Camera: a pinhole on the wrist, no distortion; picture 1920 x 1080 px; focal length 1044.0 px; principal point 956.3 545.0 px. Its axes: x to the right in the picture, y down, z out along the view. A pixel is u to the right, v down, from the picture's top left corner.
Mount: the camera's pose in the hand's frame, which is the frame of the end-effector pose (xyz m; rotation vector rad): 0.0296 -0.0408 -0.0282 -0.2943 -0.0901 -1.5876
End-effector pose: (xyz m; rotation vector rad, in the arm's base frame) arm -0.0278 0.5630 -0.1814 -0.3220 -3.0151 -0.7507
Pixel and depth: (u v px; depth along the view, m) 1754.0 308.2 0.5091
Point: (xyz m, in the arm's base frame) -0.0465 0.5726 -0.8220
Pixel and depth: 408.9 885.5 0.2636
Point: -0.1387 0.8085 -0.2610
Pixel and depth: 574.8 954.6 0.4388
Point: -0.2281 0.9521 -0.3611
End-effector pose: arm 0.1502 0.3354 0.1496 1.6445 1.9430 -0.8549
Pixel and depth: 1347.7 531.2 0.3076
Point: 0.0456 0.1636 -0.0906
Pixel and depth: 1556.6 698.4 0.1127
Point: 0.0582 0.3037 0.0550
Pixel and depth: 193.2 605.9 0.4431
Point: 0.4833 0.2301 -0.2175
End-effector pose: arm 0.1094 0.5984 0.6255 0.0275 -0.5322 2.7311
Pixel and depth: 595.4 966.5 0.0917
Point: 0.0298 0.5989 0.6729
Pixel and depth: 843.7 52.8 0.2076
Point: 0.1260 0.4893 0.7752
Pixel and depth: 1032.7 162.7 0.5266
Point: 0.1520 0.3305 1.0728
